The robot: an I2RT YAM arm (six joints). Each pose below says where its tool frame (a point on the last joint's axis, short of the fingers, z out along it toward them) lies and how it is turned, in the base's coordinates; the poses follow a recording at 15 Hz.
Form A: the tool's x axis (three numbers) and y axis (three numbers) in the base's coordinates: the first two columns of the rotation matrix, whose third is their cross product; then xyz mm.
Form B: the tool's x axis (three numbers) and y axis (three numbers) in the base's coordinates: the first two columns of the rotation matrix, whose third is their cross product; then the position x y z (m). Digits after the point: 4 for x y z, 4 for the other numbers.
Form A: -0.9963, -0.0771, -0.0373, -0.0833, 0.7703, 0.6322, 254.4, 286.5, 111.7
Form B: -0.9963, -0.0771, -0.0373, -0.0833, 0.7703, 0.6322, 0.2544, 0.2865, 0.1117
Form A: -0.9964, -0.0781, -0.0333, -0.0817, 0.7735, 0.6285, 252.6, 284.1, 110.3
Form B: -0.9964, -0.0781, -0.0333, -0.0817, 0.7735, 0.6285, 0.2526, 0.2841, 0.1103
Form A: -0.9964, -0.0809, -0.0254, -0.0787, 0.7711, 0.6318, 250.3, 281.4, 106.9
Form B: -0.9964, -0.0809, -0.0254, -0.0787, 0.7711, 0.6318, 0.2503, 0.2814, 0.1069
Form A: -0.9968, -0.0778, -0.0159, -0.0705, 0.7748, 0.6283, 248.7, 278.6, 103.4
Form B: -0.9968, -0.0778, -0.0159, -0.0705, 0.7748, 0.6283, 0.2487, 0.2786, 0.1034
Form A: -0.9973, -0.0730, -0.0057, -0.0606, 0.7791, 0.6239, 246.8, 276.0, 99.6
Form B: -0.9973, -0.0730, -0.0057, -0.0606, 0.7791, 0.6239, 0.2468, 0.2760, 0.0996
